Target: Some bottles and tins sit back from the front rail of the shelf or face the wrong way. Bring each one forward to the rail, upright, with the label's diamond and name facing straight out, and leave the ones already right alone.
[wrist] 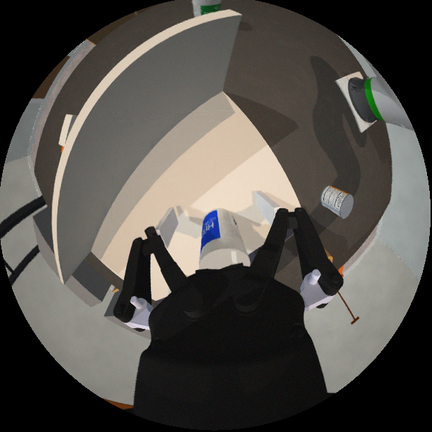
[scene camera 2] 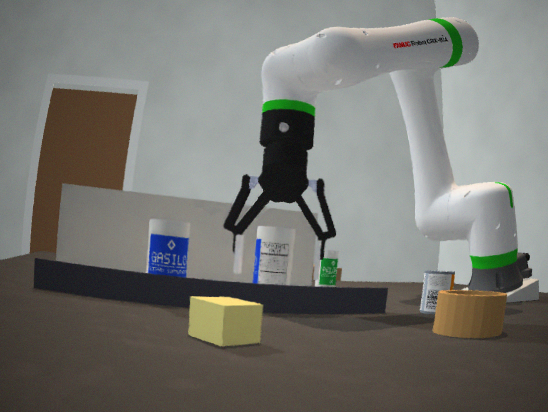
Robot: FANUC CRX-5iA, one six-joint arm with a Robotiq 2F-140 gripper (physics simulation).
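Places are measured from the arm's base along level axes (x left, y back, z up), in millimetres.
Where they show: arm's base, link origin: [scene camera 2: 495, 286].
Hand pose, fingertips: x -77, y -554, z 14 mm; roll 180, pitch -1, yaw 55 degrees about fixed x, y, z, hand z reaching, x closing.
Each offset is from my fingertips to the top centre of the thing. "spot": to the spot under its first point.
A white bottle @(spot: dx +62, dy -37, dz +18 mm) [scene camera 2: 274, 267] [wrist: 230, 242] with a blue label stands upright on the shelf [wrist: 250, 170]. Its printed text panel faces out over the front rail [scene camera 2: 210, 296], and its blue part shows at the left edge. My gripper [scene camera 2: 280, 254] [wrist: 215, 207] is open, pointing down, with one finger on each side of this bottle and gaps between. In the scene view, a blue-labelled GASILO bottle @(spot: dx +115, dy -218, dz +23 mm) [scene camera 2: 169, 256] stands upright behind the rail at the left, diamond and name facing out. The rail hides the bottles' bases, so their distance from it is unclear.
The back panel [scene camera 2: 105, 225] [wrist: 150, 95] rises behind the bottles. A green-labelled container @(spot: dx -297, dy +299, dz +0 mm) [scene camera 2: 328, 271] [wrist: 210, 8] stands beyond it. A grey tin @(dx +193, dy +203, dz +27 mm) [scene camera 2: 436, 292] [wrist: 337, 201] and round tan container @(dx +370, dy +84, dz +7 mm) [scene camera 2: 469, 315] stand right of the shelf. A yellow block @(spot: dx +352, dy -226, dz -20 mm) [scene camera 2: 225, 321] lies before the rail.
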